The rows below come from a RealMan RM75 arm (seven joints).
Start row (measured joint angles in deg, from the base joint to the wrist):
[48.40 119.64 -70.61 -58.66 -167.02 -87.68 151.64]
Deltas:
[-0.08 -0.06 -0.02 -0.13 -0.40 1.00 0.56]
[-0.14 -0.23 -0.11 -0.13 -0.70 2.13 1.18]
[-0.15 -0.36 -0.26 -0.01 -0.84 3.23 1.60]
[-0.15 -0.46 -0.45 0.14 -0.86 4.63 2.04]
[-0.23 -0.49 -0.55 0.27 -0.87 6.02 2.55]
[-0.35 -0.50 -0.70 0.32 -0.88 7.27 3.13]
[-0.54 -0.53 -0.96 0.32 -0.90 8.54 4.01]
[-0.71 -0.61 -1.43 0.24 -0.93 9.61 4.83]
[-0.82 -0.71 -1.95 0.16 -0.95 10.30 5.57]
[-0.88 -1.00 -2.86 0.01 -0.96 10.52 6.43]
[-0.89 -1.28 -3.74 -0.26 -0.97 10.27 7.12]
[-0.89 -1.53 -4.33 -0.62 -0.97 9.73 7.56]
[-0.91 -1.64 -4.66 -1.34 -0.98 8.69 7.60]
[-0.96 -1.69 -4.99 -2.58 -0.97 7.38 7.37]
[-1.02 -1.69 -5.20 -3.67 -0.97 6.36 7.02]
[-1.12 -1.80 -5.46 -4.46 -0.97 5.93 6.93]
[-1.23 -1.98 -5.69 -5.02 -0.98 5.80 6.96]
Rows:
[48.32 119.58 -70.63 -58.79 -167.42 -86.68 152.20]
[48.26 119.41 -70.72 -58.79 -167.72 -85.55 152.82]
[48.25 119.28 -70.87 -58.67 -167.86 -84.45 153.24]
[48.25 119.18 -71.06 -58.52 -167.88 -83.05 153.68]
[48.17 119.15 -71.16 -58.39 -167.89 -81.66 154.19]
[48.05 119.14 -71.31 -58.34 -167.90 -80.41 154.77]
[47.86 119.11 -71.57 -58.34 -167.92 -79.14 155.65]
[47.69 119.03 -72.04 -58.42 -167.95 -78.07 156.47]
[47.58 118.93 -72.56 -58.50 -167.97 -77.38 157.21]
[47.52 118.64 -73.47 -58.65 -167.98 -77.16 158.07]
[47.51 118.36 -74.35 -58.92 -167.99 -77.41 158.76]
[47.51 118.11 -74.94 -59.28 -167.99 -77.95 159.20]
[47.49 118.00 -75.27 -60.00 -168.00 -78.99 159.24]
[47.44 117.95 -75.60 -61.24 -167.99 -80.30 159.01]
[47.38 117.95 -75.81 -62.33 -167.99 -81.32 158.66]
[47.28 117.84 -76.07 -63.12 -167.99 -81.75 158.57]
[47.17 117.66 -76.30 -63.68 -168.00 -81.88 158.60]

